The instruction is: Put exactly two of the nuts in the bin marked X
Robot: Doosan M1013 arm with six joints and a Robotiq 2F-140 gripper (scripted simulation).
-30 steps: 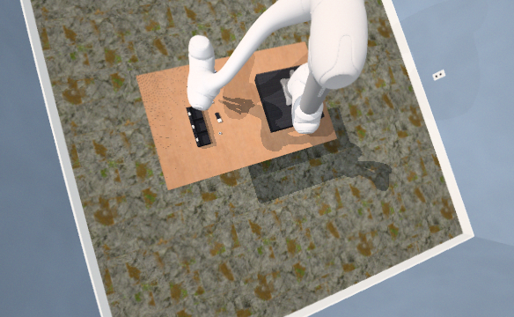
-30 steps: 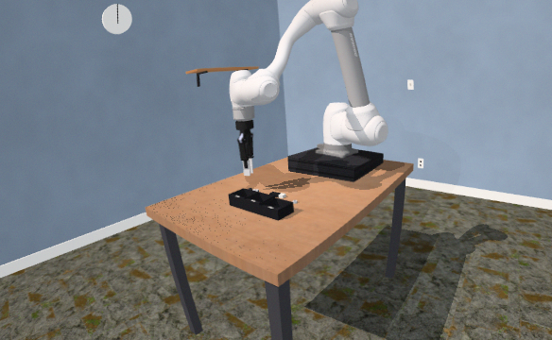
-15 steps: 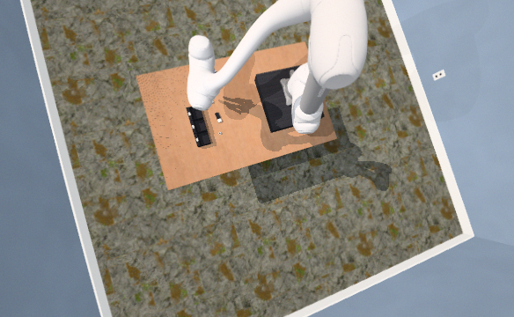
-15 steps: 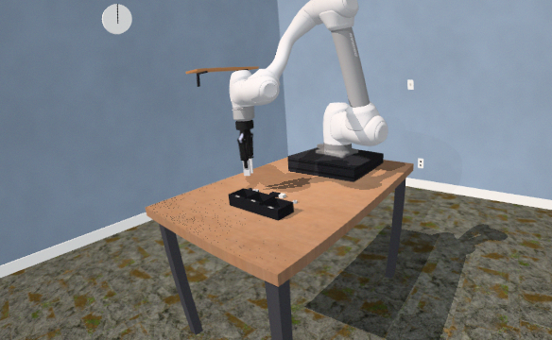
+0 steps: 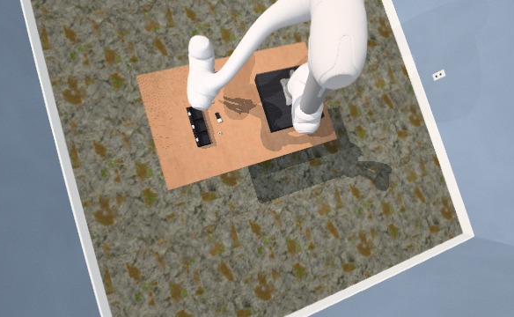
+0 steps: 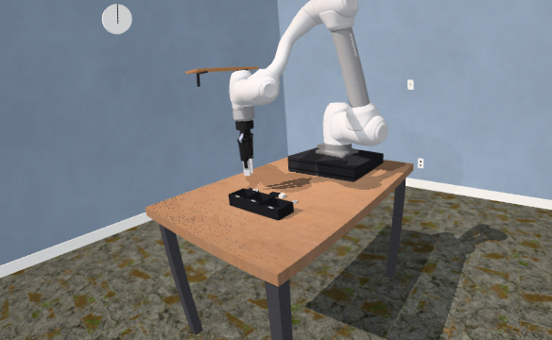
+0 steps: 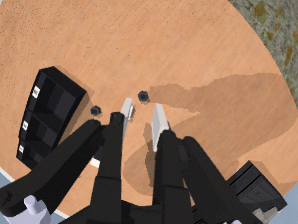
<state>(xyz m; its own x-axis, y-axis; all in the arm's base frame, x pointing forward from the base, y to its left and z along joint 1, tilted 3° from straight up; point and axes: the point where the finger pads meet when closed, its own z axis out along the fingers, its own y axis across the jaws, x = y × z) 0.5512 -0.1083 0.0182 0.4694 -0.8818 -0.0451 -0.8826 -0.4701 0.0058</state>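
Now: the white piece 100 mm below my hand and 40 mm to the left of it. The rest, counted from my hand: pale nut (260 mm to the left, 100 mm below, 10 mm ahead); then black bin row (180 mm to the left, 120 mm ahead, 80 mm below).
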